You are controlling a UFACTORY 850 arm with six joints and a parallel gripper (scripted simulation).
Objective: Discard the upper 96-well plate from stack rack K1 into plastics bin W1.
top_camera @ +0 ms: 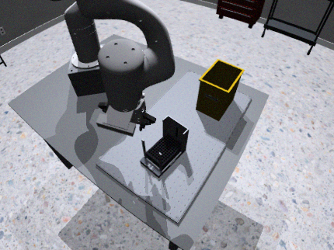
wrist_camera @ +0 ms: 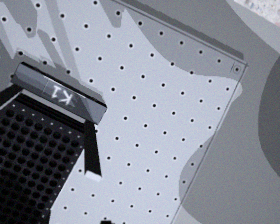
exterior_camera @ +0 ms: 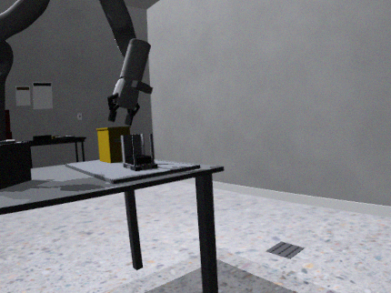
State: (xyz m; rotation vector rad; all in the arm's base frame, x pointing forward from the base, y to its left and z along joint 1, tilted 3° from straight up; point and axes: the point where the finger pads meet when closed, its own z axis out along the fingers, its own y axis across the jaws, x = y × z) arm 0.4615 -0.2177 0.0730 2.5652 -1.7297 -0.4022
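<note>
My gripper is now 160 mm above the black 96-well plate, 100 mm short of it and 60 mm to the right of it. Round my hand: plastics bin W1: 420 mm to the left, 140 mm ahead, 110 mm below.
</note>
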